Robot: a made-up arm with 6 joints. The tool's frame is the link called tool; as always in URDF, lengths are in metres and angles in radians. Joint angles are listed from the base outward.
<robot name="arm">
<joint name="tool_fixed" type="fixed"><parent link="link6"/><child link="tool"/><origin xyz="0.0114 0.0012 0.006" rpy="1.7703 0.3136 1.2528"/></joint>
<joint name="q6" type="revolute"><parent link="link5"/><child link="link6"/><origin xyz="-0.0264 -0.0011 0.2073" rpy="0 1.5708 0"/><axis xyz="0 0 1"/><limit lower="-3.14" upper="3.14"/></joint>
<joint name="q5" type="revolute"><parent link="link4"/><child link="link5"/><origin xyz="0.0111 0.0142 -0.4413" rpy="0 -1.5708 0"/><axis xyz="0 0 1"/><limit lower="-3.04" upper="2.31"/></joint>
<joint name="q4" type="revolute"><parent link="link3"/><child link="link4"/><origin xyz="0.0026 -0.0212 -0.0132" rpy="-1.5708 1.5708 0"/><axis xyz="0 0 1"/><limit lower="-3.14" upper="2.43"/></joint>
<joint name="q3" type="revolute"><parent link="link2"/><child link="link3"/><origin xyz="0.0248 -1.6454 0.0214" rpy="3.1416 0 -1.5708"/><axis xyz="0 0 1"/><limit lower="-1.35" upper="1.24"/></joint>
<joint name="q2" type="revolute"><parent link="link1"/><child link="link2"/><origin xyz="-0.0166 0.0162 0.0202" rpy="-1.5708 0 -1.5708"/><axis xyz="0 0 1"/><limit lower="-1.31" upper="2.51"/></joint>
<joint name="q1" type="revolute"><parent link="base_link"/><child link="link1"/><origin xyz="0.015 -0.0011 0.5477" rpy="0 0 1.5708"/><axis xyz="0 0 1"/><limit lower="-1.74" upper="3.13"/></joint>
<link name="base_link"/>
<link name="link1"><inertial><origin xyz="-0.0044 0.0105 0.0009"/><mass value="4.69"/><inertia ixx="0.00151" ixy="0" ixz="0" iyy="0.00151" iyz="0" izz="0.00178"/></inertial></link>
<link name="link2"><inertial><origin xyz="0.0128 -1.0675 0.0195"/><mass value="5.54"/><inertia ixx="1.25" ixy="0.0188" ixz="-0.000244" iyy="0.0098" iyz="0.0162" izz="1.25"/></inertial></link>
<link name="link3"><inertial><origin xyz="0.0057 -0.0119 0.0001"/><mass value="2.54"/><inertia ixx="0.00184" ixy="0" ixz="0" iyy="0.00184" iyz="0" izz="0.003"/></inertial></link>
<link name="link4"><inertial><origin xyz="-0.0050 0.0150 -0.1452"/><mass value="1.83"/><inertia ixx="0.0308" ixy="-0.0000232" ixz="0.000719" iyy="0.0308" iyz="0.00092" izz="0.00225"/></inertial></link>
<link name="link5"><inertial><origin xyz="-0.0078 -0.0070 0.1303"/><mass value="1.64"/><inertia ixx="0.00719" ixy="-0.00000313" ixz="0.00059" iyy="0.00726" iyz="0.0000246" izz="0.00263"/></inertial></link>
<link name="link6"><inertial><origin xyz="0.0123 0.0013 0.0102"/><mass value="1.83"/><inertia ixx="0.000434" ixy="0" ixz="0" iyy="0.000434" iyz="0" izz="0.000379"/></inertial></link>
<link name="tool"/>
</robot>
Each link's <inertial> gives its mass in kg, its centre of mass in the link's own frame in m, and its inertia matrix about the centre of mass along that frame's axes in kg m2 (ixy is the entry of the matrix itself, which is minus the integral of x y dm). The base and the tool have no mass. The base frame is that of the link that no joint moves.
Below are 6 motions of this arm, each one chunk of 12 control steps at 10 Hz.
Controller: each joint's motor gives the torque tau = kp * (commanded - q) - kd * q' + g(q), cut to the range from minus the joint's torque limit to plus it. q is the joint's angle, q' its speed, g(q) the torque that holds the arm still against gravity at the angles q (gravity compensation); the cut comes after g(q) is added. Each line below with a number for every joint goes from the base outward.
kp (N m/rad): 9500 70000 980 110 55 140
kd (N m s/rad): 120 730 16 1.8 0.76 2.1
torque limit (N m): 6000 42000 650 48 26 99
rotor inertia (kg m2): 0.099 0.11 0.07 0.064 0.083 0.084
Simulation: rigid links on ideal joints. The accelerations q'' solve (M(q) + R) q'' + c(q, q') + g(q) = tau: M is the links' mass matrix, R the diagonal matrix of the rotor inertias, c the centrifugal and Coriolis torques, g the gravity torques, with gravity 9.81 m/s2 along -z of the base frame. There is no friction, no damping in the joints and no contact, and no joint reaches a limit. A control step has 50 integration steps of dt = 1/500 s. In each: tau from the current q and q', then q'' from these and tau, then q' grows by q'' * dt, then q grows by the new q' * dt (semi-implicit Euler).
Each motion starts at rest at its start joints. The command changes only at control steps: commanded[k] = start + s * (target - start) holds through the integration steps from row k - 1 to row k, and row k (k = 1, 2, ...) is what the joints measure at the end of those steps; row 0 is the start. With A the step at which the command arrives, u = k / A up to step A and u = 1 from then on. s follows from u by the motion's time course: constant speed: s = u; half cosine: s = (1 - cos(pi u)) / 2; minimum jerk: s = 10 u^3 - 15 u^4 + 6 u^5; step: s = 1 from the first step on.
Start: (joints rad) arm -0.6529 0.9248 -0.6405 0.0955 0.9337 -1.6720
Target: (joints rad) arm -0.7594 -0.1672 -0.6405 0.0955 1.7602 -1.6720
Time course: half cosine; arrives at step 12
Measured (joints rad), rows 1 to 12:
1: -0.6552 0.9069 -0.6475 0.0927 0.9667 -1.6718
2: -0.6623 0.8529 -0.6587 0.1010 1.0410 -1.6717
3: -0.6722 0.7656 -0.6623 0.1330 1.1267 -1.6717
4: -0.6842 0.6515 -0.6590 0.1668 1.2269 -1.6719
5: -0.6984 0.5187 -0.6559 0.1833 1.3351 -1.6721
6: -0.7126 0.3763 -0.6545 0.1893 1.4402 -1.6723
7: -0.7240 0.2343 -0.6565 0.1792 1.5403 -1.6730
8: -0.7334 0.1025 -0.6634 0.1636 1.6278 -1.6732
9: -0.7445 -0.0104 -0.6683 0.1492 1.6972 -1.6726
10: -0.7529 -0.0968 -0.6703 0.1249 1.7465 -1.6723
11: -0.7582 -0.1510 -0.6649 0.1080 1.7705 -1.6721
12: -0.7598 -0.1693 -0.6504 0.1047 1.7644 -1.6721

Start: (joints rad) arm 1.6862 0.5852 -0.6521 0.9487 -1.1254 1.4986
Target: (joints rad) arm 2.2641 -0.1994 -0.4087 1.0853 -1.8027 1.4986
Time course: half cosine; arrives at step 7
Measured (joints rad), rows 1 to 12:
1: 1.7287 0.5468 -0.6493 0.9556 -1.1950 1.4950
2: 1.8210 0.4356 -0.5812 1.1116 -1.3425 1.4924
3: 1.9165 0.2713 -0.4838 1.2376 -1.4995 1.4891
4: 2.0388 0.0914 -0.4283 1.1494 -1.6506 1.4853
5: 2.1533 -0.0674 -0.3810 1.1148 -1.7667 1.4884
6: 2.2334 -0.1738 -0.3852 1.0675 -1.8212 1.4906
7: 2.2631 -0.2074 -0.4074 1.0813 -1.8045 1.4962
8: 2.2641 -0.2016 -0.4141 1.0973 -1.7938 1.4998
9: 2.2641 -0.1991 -0.4085 1.0836 -1.8062 1.4991
10: 2.2641 -0.1992 -0.4084 1.0849 -1.8023 1.4984
11: 2.2641 -0.1994 -0.4087 1.0856 -1.8019 1.4986
12: 2.2641 -0.1994 -0.4087 1.0850 -1.8037 1.4986

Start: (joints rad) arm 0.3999 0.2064 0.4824 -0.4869 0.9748 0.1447
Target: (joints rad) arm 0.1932 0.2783 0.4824 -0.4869 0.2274 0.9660
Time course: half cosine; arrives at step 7
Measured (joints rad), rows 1 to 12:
1: 0.3891 0.2102 0.4768 -0.4783 0.9204 0.1966
2: 0.3590 0.2207 0.4664 -0.4640 0.7874 0.3299
3: 0.3158 0.2356 0.4594 -0.4533 0.6256 0.5062
4: 0.2683 0.2518 0.4574 -0.4487 0.4588 0.6918
5: 0.2267 0.2661 0.4605 -0.4539 0.3175 0.8504
6: 0.1996 0.2757 0.4687 -0.4657 0.2341 0.9505
7: 0.1923 0.2787 0.4797 -0.4816 0.2214 0.9724
8: 0.1935 0.2784 0.4839 -0.4880 0.2314 0.9643
9: 0.1931 0.2783 0.4822 -0.4865 0.2259 0.9662
10: 0.1932 0.2783 0.4823 -0.4874 0.2272 0.9660
11: 0.1932 0.2783 0.4825 -0.4866 0.2282 0.9660
12: 0.1932 0.2783 0.4824 -0.4869 0.2267 0.9660

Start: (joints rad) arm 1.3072 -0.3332 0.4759 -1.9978 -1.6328 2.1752
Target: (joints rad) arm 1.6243 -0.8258 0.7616 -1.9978 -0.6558 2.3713
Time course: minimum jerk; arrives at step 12
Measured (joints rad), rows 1 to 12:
1: 1.3089 -0.3359 0.4808 -1.9976 -1.6270 2.1757
2: 1.3192 -0.3516 0.5062 -1.9989 -1.5926 2.1796
3: 1.3427 -0.3866 0.5488 -2.0034 -1.5178 2.1905
4: 1.3815 -0.4406 0.6017 -2.0003 -1.4059 2.2096
5: 1.4326 -0.5089 0.6582 -2.0031 -1.2647 2.2361
6: 1.4848 -0.5846 0.7104 -2.0086 -1.1098 2.2671
7: 1.5318 -0.6598 0.7549 -2.0030 -0.9583 2.2986
8: 1.5727 -0.7265 0.7845 -1.9994 -0.8278 2.3272
9: 1.6025 -0.7778 0.7953 -1.9979 -0.7317 2.3495
10: 1.6195 -0.8102 0.7895 -1.9968 -0.6756 2.3638
11: 1.6248 -0.8242 0.7735 -1.9960 -0.6556 2.3703
12: 1.6239 -0.8260 0.7603 -1.9962 -0.6562 2.3715

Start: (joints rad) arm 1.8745 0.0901 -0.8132 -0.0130 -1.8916 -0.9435
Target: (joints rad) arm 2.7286 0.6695 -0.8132 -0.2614 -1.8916 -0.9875
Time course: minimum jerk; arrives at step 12
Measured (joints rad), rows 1 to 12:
1: 1.8789 0.0929 -0.8110 -0.0135 -1.8905 -0.9440
2: 1.9053 0.1100 -0.7983 -0.0152 -1.8847 -0.9465
3: 1.9643 0.1490 -0.7750 -0.0191 -1.8755 -0.9510
4: 2.0560 0.2105 -0.7475 -0.0396 -1.8674 -0.9562
5: 2.1797 0.2900 -0.7180 -0.0902 -1.8624 -0.9610
6: 2.3320 0.3791 -0.6979 -0.1542 -1.8629 -0.9683
7: 2.4739 0.4678 -0.7038 -0.1947 -1.8664 -0.9788
8: 2.5840 0.5467 -0.7225 -0.2316 -1.8711 -0.9852
9: 2.6672 0.6085 -0.7448 -0.2677 -1.8784 -0.9879
10: 2.7135 0.6482 -0.7726 -0.2818 -1.8850 -0.9895
11: 2.7293 0.6662 -0.7966 -0.2781 -1.8900 -0.9890
12: 2.7278 0.6695 -0.8113 -0.2669 -1.8922 -0.9879

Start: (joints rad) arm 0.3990 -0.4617 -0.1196 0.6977 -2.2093 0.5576
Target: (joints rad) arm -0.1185 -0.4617 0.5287 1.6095 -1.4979 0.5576
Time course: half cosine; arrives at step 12
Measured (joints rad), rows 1 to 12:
1: 0.3897 -0.4619 -0.1063 0.7232 -2.1911 0.5577
2: 0.3626 -0.4622 -0.0686 0.7928 -2.1466 0.5581
3: 0.3199 -0.4626 -0.0131 0.8843 -2.0843 0.5584
4: 0.2649 -0.4629 0.0566 0.9915 -2.0045 0.5585
5: 0.2013 -0.4631 0.1375 1.1144 -1.9149 0.5587
6: 0.1334 -0.4633 0.2226 1.2379 -1.8215 0.5587
7: 0.0659 -0.4633 0.3064 1.3551 -1.7294 0.5586
8: 0.0035 -0.4632 0.3833 1.4588 -1.6465 0.5585
9: -0.0496 -0.4630 0.4476 1.5404 -1.5775 0.5582
10: -0.0894 -0.4627 0.4953 1.5955 -1.5274 0.5580
11: -0.1134 -0.4623 0.5232 1.6202 -1.4998 0.5578
12: -0.1199 -0.4618 0.5296 1.6128 -1.4961 0.5576

